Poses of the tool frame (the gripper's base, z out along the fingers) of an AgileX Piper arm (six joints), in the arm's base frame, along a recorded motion.
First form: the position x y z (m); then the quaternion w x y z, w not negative.
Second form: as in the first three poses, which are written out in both.
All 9 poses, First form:
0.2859 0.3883 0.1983 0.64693 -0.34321 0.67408 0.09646
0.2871 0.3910 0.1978 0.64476 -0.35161 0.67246 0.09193
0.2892 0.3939 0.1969 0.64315 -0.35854 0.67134 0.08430
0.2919 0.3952 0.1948 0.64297 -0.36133 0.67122 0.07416
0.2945 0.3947 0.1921 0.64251 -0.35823 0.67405 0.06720
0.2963 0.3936 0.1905 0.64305 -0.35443 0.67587 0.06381
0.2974 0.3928 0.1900 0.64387 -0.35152 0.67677 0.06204
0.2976 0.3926 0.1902 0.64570 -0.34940 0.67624 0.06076
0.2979 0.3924 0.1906 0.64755 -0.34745 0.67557 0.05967
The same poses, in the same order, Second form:
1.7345 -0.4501 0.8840 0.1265 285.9 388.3 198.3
1.7402 -0.4600 0.8797 0.1203 287.1 391.0 197.8
1.7444 -0.4682 0.8767 0.1101 289.2 393.9 196.9
1.7449 -0.4718 0.8764 0.0968 291.9 395.2 194.8
1.7461 -0.4675 0.8796 0.0877 294.5 394.7 192.1
1.7446 -0.4628 0.8825 0.0833 296.3 393.6 190.5
1.7425 -0.4594 0.8845 0.0811 297.4 392.8 190.0
1.7377 -0.4576 0.8856 0.0796 297.6 392.6 190.2
1.7329 -0.4560 0.8865 0.0783 297.9 392.4 190.6

